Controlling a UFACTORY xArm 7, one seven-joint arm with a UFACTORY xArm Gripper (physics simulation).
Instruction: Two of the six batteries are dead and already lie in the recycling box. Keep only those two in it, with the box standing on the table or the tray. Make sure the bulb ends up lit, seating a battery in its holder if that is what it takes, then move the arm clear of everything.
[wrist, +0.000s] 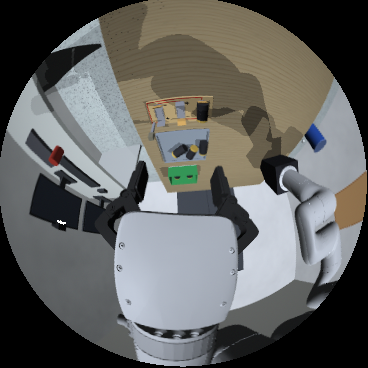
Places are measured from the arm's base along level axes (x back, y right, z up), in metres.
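Pixels of known places: gripper, fingertip midpoint: (179, 169); arm's base, origin of the base link: (287, 177).
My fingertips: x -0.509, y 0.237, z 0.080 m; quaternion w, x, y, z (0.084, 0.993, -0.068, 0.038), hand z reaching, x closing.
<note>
Ahead of a thing's pixels: the offset from my fingertips to its top centre. "spot": to the spot under its first point. Level surfaces: height alone.
My gripper (179, 169) is open and empty, high above the table, with the green recycling box showing between its fingers. The box @(dx -0.007, dy -0.422, dz -0.204 m) (183, 169) stands near the table's front edge and shows two battery ends @(spot: dx -0.037, dy -0.434, dz -0.227 m) (177, 177) @(spot: dx +0.030, dy -0.430, dz -0.226 m) (189, 176) inside. Behind it, the blue-grey tray @(dx +0.008, dy -0.230, dz -0.252 m) (171, 137) holds three dark batteries @(dx -0.010, dy -0.236, dz -0.227 m) (179, 151) @(dx +0.041, dy -0.249, dz -0.227 m) (192, 152) @(dx +0.088, dy -0.224, dz -0.227 m) (203, 146). Beyond the tray lies the circuit board @(spot: dx +0.045, dy -0.067, dz -0.254 m) (192, 113) with its red wire line. A dark battery @(dx +0.071, dy -0.051, dz -0.219 m) (202, 111) sits at the board's right side, at the clips there. Grey metal clips (159, 115) (180, 109) show on the board. I cannot make out the bulb or whether it is lit.
The wooden table @(dz -0.264 m) (230, 55) extends behind the board. A grey lever-like part @(spot: dx -0.083, dy -0.087, dz -0.208 m) (152, 130) stands at the board's left front corner. To the right are a black block (279, 173) on a pale jointed arm (312, 197) and a blue cylinder (316, 138). Dark monitors (56, 201) stand at left.
</note>
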